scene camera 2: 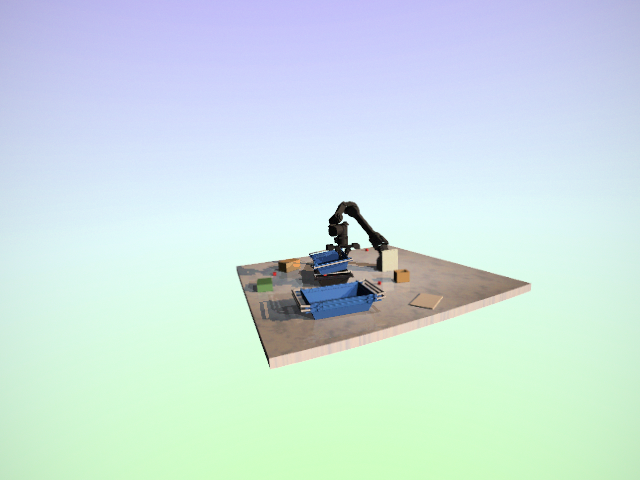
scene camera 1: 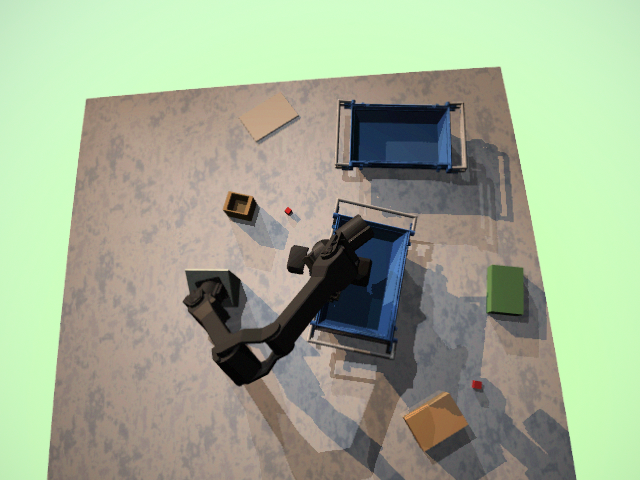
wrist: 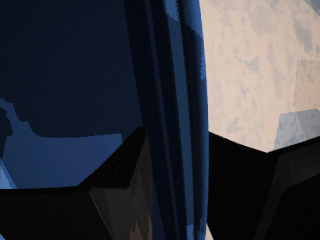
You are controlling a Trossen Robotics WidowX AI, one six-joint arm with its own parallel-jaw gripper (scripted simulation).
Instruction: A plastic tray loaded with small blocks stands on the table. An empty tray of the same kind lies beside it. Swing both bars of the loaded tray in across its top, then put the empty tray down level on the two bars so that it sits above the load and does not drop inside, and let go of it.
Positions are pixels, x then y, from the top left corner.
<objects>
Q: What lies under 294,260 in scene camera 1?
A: The gripper.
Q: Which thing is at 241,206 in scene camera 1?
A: A brown box.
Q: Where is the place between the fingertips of the gripper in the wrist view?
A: At 160,132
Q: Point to a green block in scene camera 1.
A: At 504,289
</objects>
